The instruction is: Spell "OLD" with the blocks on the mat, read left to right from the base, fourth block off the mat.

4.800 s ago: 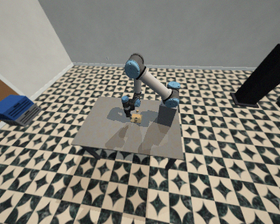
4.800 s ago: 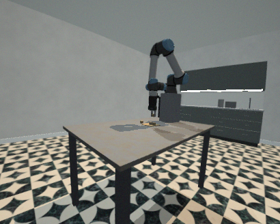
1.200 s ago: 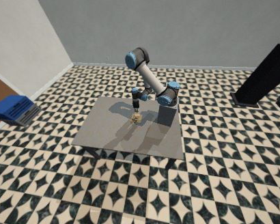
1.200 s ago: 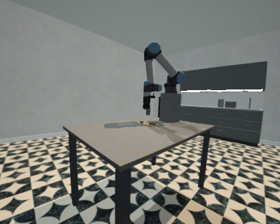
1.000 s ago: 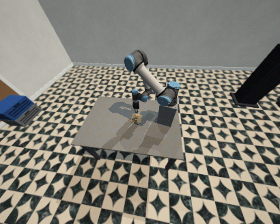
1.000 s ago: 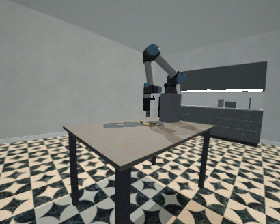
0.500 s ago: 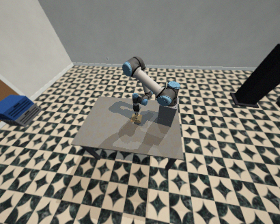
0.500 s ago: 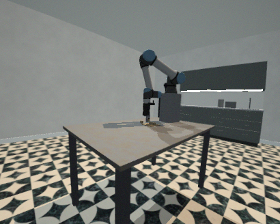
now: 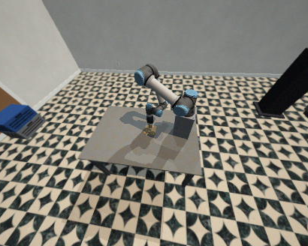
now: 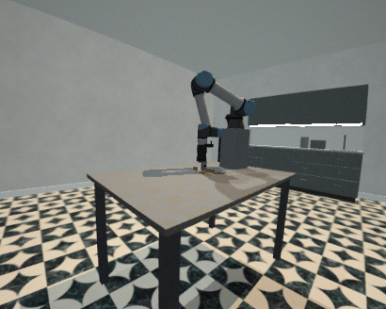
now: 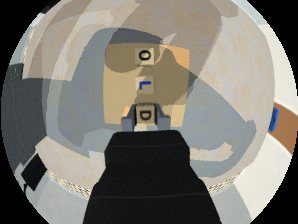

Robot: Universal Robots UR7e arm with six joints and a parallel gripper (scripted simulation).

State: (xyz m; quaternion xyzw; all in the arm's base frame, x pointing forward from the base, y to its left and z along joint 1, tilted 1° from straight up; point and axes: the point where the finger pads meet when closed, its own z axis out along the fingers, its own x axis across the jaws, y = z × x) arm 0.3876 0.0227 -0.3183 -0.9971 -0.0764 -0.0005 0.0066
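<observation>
The tan mat lies 4 cm to the left of my hand and 2 cm below it.
</observation>
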